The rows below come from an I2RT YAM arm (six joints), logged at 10 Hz.
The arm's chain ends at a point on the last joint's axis. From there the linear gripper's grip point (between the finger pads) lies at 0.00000 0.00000 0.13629 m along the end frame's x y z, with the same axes.
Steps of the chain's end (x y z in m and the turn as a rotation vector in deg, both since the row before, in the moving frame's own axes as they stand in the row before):
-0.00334, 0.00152, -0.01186, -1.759, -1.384, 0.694
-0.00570, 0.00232, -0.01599, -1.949, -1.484, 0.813
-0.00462, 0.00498, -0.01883, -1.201, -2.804, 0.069
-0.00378, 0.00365, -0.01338, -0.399, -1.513, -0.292
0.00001, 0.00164, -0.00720, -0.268, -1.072, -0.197
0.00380, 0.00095, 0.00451, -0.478, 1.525, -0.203
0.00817, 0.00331, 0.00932, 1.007, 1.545, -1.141
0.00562, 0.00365, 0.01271, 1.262, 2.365, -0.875
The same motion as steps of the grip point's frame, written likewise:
-0.00666, 0.00568, -0.01196, -1.759, -1.384, 0.694
-0.00926, 0.00693, -0.01611, -1.949, -1.484, 0.813
-0.01129, 0.00783, -0.01902, -1.201, -2.804, 0.069
-0.00738, 0.00461, -0.01343, -0.399, -1.513, -0.292
-0.00254, 0.00228, -0.00723, -0.268, -1.072, -0.197
0.00743, 0.00208, 0.00446, -0.478, 1.525, -0.203
0.01182, 0.00088, 0.00925, 1.007, 1.545, -1.141
0.01122, 0.00061, 0.01256, 1.262, 2.365, -0.875

